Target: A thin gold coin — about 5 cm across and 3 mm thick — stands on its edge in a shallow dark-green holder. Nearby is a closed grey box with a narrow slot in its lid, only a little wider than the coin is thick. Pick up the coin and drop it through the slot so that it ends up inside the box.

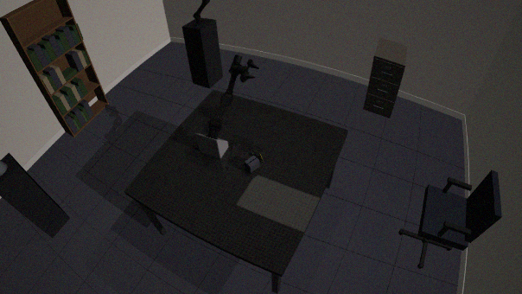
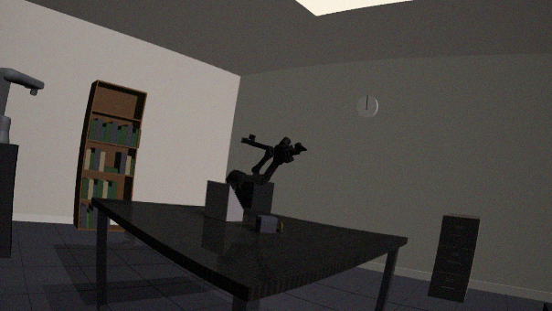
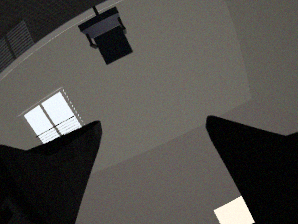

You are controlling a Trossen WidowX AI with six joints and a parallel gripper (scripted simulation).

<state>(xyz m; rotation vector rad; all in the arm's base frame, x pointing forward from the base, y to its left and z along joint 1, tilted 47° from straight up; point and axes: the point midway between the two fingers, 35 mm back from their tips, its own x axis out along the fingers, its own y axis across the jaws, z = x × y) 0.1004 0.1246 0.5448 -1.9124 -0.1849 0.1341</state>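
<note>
Now: gripper tip 23 cm short of the gold coin, 38 cm to the left of it and 42 cm above it.
</note>
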